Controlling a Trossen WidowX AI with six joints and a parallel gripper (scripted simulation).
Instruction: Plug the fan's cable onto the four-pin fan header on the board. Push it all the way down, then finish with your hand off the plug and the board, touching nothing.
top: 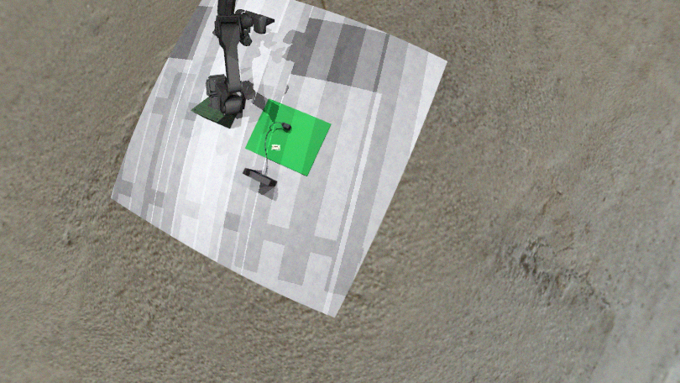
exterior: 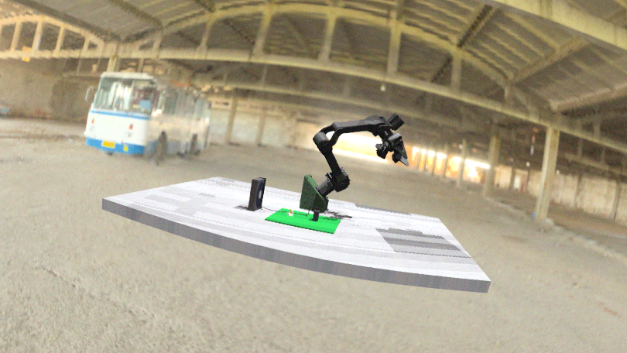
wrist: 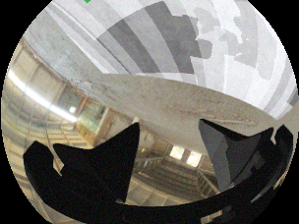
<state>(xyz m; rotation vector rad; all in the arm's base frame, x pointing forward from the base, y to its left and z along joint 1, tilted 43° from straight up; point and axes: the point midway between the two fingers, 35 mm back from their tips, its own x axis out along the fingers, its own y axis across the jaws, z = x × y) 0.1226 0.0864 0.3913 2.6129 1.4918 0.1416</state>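
The black plug lies 18 cm ahead of my gripper tip, 33 cm to the right of it and 26 cm below it. Also, from my gripper tip: black fan (17 cm ahead, 56 cm to the right, 22 cm below); green circuit board (19 cm ahead, 36 cm to the right, 29 cm below).
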